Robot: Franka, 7 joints.
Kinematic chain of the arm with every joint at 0, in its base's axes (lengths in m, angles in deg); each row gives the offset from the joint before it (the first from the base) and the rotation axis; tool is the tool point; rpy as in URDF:
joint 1: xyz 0 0 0.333 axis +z
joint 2: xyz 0 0 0 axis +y
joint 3: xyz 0 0 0.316 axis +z
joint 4: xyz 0.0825 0 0 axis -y
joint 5: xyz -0.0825 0 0.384 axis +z
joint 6: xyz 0 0 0 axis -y
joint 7: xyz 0.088 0 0 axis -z
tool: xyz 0 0 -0.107 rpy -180 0 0
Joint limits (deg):
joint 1: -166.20..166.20
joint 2: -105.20..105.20
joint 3: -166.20..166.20
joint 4: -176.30..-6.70
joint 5: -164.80..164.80
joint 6: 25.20..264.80
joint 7: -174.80..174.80
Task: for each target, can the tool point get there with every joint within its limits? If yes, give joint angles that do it. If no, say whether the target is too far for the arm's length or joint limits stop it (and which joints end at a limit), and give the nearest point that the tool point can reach.
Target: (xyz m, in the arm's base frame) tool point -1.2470 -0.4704 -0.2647
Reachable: no: too far | nearest point -0.7324 -0.2763 -0.0180 | short by 0.603 m
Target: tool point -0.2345 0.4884 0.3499
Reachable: yes | joints 2.14 -86.71 90.56 -134.48 3.91 238.38 -96.14
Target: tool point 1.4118 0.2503 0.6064
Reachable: no: too far | nearest point 0.8298 0.1471 0.4937 | short by 0.602 m
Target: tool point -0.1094 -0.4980 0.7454
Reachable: yes | joints 140.42 -7.99 94.42 -83.02 87.84 55.27 -78.06
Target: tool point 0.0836 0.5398 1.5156
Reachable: no: too far | nearest point 0.0551 0.3555 1.1118 | short by 0.445 m
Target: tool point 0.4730 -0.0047 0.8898
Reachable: yes | joints 129.14 -19.88 -106.21 -36.72 4.55 67.44 49.70
